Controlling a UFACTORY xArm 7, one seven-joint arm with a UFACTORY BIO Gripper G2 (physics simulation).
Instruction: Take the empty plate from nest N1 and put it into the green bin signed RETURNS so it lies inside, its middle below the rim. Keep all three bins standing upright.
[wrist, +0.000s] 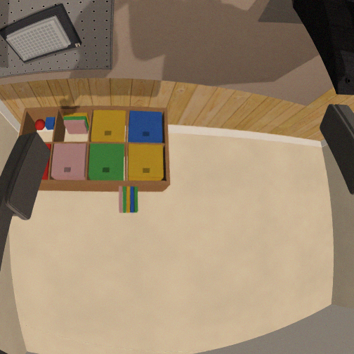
Labels:
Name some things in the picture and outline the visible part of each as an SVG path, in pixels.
My gripper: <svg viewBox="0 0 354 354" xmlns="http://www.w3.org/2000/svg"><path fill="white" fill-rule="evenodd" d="M37 131L18 136L6 160L4 169L1 171L0 268L12 216L18 216L22 220L30 218L39 184L50 156L50 150ZM329 104L320 123L320 131L339 166L348 191L354 195L354 113L348 105Z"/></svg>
A gridded plate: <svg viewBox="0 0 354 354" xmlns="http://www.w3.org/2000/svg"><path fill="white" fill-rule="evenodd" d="M56 15L44 18L6 35L6 41L8 41L8 44L12 46L22 60L65 48L71 44Z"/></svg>

